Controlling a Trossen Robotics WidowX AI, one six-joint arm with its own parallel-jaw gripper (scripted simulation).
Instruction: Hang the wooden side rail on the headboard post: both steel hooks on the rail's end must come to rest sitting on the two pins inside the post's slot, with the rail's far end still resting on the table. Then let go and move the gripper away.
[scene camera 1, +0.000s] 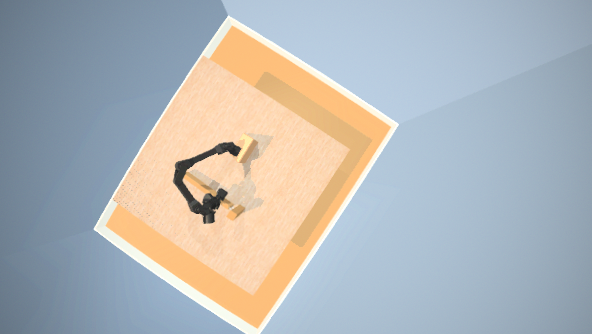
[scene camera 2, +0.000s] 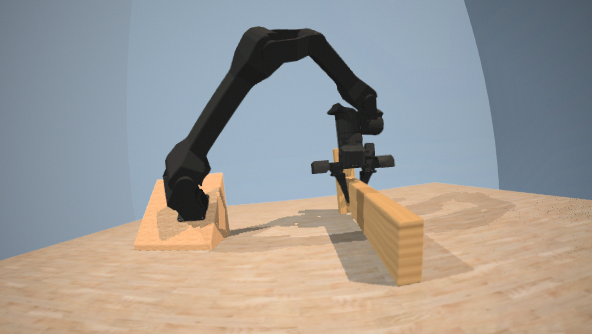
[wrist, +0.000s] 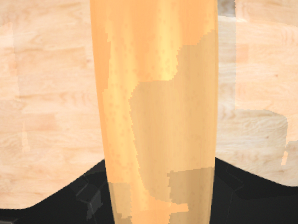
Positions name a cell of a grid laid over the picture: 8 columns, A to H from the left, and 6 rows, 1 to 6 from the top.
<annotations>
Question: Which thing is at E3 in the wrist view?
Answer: A wooden side rail.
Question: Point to the gripper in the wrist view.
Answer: E5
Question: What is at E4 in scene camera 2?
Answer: The gripper.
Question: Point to a wooden side rail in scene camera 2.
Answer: At F5
</annotations>
